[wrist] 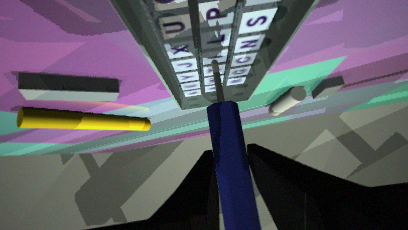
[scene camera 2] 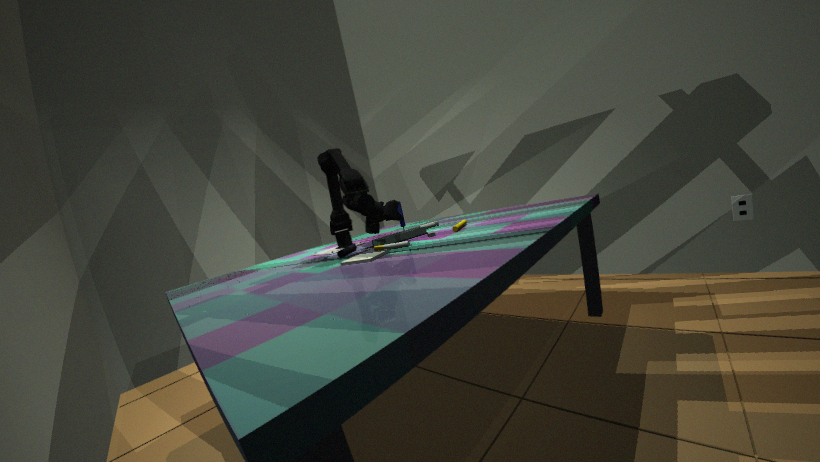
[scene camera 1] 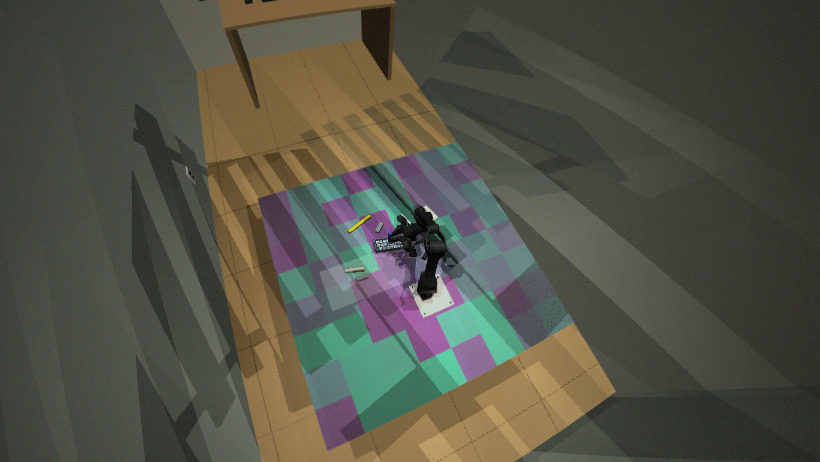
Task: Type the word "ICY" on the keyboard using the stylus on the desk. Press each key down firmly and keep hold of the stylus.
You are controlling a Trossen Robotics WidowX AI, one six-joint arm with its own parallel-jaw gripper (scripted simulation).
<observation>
In view: the gripper (scene camera 2: 401, 219).
The gripper is seen too in the wrist view (wrist: 230, 154).
</observation>
